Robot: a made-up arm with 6 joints.
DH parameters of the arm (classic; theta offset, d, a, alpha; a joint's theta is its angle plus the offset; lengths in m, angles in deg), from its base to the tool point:
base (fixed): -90 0.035 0 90
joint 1: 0 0.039 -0.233 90
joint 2: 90 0.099 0.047 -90
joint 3: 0 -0.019 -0.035 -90
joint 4: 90 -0.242 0.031 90
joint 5: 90 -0.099 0.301 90
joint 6: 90 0.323 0.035 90
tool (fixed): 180 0.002 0 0
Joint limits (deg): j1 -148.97..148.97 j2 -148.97..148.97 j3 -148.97..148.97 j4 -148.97..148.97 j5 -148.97..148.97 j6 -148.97..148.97
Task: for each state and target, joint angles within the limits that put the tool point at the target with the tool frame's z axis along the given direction. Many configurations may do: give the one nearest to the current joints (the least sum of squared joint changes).
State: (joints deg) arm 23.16 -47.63 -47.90 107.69 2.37 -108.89
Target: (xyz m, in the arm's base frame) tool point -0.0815 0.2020 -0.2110 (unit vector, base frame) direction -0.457 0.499 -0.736
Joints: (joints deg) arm 73.95 -8.22 -8.09 86.20 47.44 -61.76
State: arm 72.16 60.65 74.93 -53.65 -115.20 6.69
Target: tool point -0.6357 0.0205 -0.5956 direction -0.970 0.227 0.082
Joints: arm 39.61 23.15 63.89 -58.30 -139.10 4.99
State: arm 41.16 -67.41 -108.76 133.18 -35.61 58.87
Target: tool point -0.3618 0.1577 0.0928 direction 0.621 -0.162 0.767
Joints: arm 41.65 -96.95 -117.86 137.66 -13.78 65.53
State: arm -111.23 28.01 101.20 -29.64 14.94 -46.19
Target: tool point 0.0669 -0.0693 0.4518 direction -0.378 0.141 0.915
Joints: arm -148.59 42.69 121.87 -0.81 63.30 -88.73
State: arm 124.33 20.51 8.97 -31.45 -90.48 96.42
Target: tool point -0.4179 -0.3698 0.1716 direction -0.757 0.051 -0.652
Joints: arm 104.13 49.93 -16.40 -22.35 -46.39 46.88
